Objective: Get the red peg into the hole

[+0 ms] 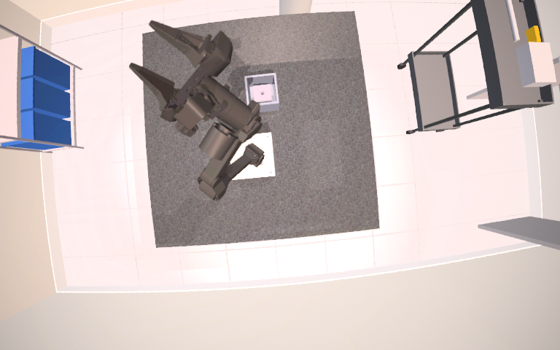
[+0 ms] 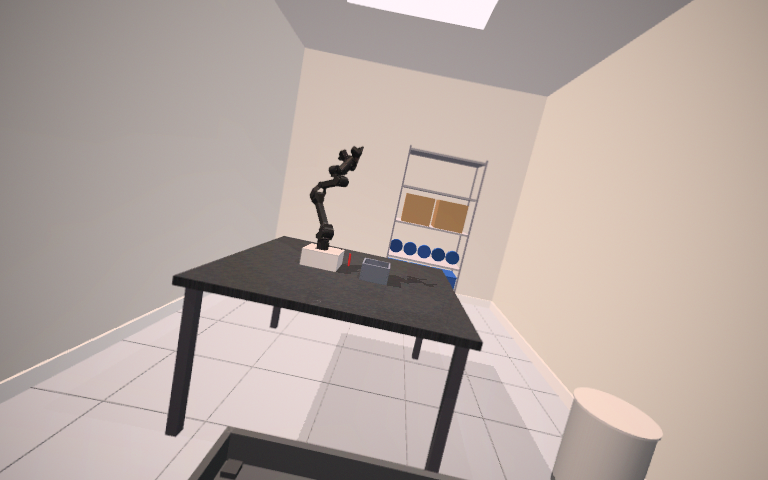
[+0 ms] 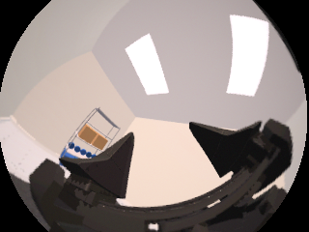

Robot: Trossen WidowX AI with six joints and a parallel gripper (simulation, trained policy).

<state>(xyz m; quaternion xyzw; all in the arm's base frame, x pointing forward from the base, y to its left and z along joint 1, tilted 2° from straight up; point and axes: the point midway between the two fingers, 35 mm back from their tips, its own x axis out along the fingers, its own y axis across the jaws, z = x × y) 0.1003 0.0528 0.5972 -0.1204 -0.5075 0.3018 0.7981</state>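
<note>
Now: gripper tip 68 cm above the red peg, 5 cm to the right of it and 4 cm short of it. From my gripper tip the other things lie so: grey box (69 cm below, 25 cm ahead, 10 cm to the right); pale plate (67 cm below, 25 cm ahead, 10 cm to the right).
</note>
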